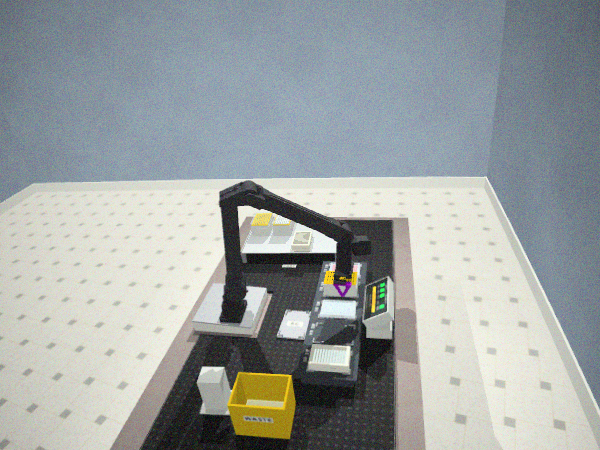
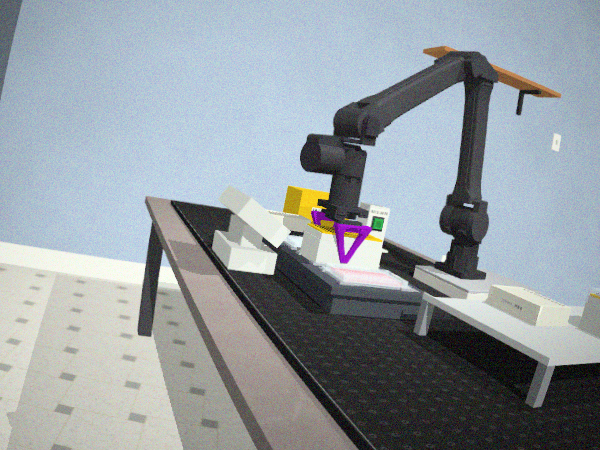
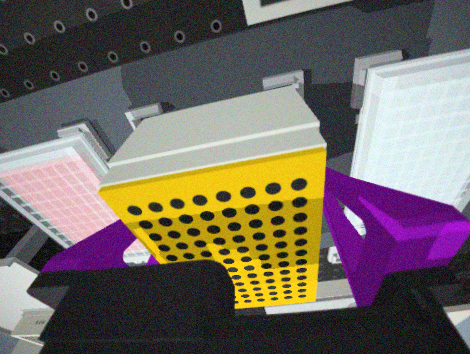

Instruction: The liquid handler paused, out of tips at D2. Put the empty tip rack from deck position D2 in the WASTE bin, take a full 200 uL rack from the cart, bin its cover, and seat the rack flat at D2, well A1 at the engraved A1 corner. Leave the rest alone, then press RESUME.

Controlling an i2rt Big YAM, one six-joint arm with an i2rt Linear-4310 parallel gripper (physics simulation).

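Seen in the pictures: gripper, between the fingertips: point(image 1: 343, 288) point(image 2: 333, 256); arm's base, origin of its link: point(image 1: 233, 312) point(image 2: 459, 273).
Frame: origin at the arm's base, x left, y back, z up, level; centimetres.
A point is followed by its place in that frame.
Note:
The empty tip rack point(image 1: 331, 278) @(z 7.8, x 11.0, y -38.0 cm) point(image 2: 314, 246) @(z 4.6, x 13.4, y -48.1 cm) point(image 3: 235, 220) @(z 7.8, x 10.7, y -45.0 cm) stands in its deck slot, grey body with a yellow top full of empty dark holes. My gripper point(image 1: 342, 289) @(z 2.8, x 11.1, y -42.5 cm) point(image 2: 346, 237) point(image 3: 241, 184) @(z 2.8, x 11.1, y -42.5 cm) is open, and its purple fingers straddle the rack's two sides without clamping it. The yellow WASTE bin point(image 1: 262, 404) point(image 2: 296, 198) @(z 7.9, x -42.2, y -28.7 cm) stands at the near end of the table. The cart point(image 1: 279, 247) @(z 3.1, x 41.4, y -12.1 cm) point(image 2: 508, 331) @(z 3.0, x 53.2, y -35.9 cm) at the far end carries three racks, one with a yellow top point(image 1: 262, 220) @(z 10.1, x 55.3, y -2.4 cm). The control panel point(image 1: 379, 303) @(z 9.4, x -5.8, y -55.6 cm) has a green button point(image 2: 377, 223) @(z 5.2, x -35.5, y -4.8 cm).
A pink plate point(image 3: 56, 186) @(z 3.1, x 23.1, y -46.2 cm) point(image 2: 363, 277) @(z 3.1, x 27.9, y -45.6 cm) and a white plate point(image 3: 414, 126) @(z 3.1, x 0.9, y -44.1 cm) point(image 1: 337, 308) @(z 2.8, x -0.9, y -40.5 cm) flank the rack on the deck point(image 1: 334, 334) @(z 1.7, x -13.2, y -39.8 cm). Another white tip rack point(image 1: 329, 358) @(z 3.8, x -26.1, y -38.8 cm) sits at the deck's near end. A flat white lid point(image 1: 294, 323) @(z -2.2, x -3.7, y -24.2 cm) and a white box point(image 1: 212, 387) @(z 8.0, x -42.3, y -5.4 cm) lie nearby.

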